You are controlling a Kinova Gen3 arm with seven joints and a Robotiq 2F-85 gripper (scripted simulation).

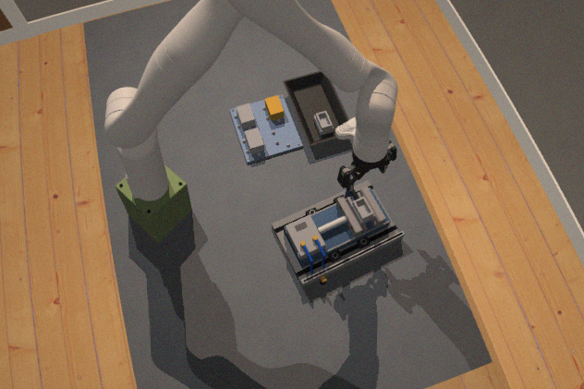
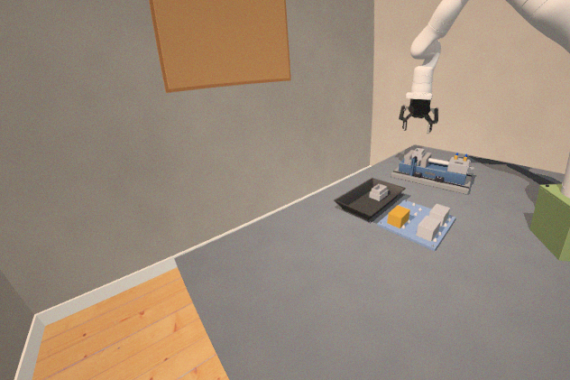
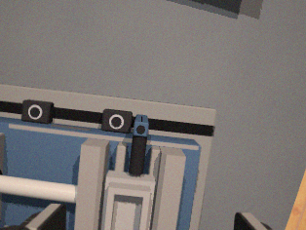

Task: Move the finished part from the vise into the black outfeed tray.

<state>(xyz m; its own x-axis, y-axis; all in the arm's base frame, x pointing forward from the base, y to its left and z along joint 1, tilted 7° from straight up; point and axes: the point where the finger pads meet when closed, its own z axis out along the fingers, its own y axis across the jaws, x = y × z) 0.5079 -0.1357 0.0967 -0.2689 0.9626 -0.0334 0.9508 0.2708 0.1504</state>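
The cylinder rod lies 13 cm below my hand, 9 cm behind it and 5 cm to the right of it. The rest, counted from my hand: vise (17 cm below, 7 cm behind, 5 cm to the right); then light blue fixture plate (31 cm to the left, 20 cm below, 19 cm behind); then tray floor (33 cm to the left, 20 cm below, 2 cm behind).
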